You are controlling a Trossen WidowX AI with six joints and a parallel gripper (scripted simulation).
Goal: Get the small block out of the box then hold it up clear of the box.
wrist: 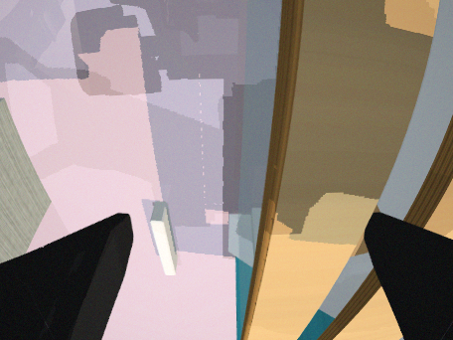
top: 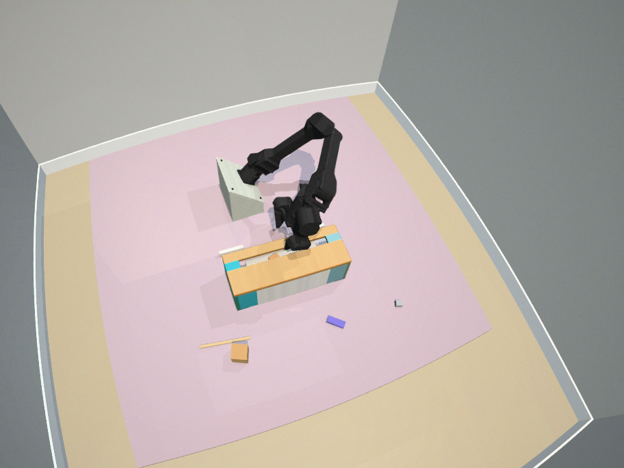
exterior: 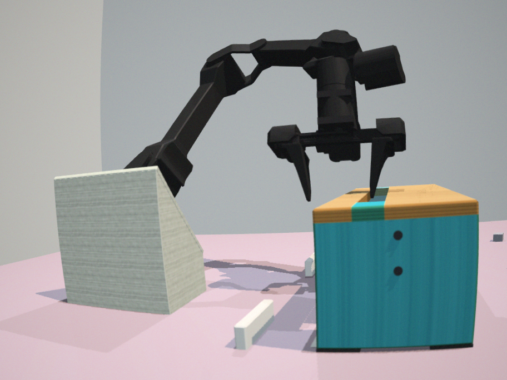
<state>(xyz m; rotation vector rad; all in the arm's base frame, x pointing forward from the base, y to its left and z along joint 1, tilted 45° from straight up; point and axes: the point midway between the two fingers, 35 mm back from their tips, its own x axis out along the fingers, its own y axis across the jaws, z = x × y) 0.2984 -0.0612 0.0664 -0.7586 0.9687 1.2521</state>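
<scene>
Right now the box is 60 mm below my gripper tip, 30 mm ahead of it and 20 mm to the right of it. From my gripper tip the other things lie so: thin stick (310 mm to the right, 200 mm ahead, 120 mm below); then small block (50 mm to the right, 50 mm ahead, 40 mm below).
</scene>
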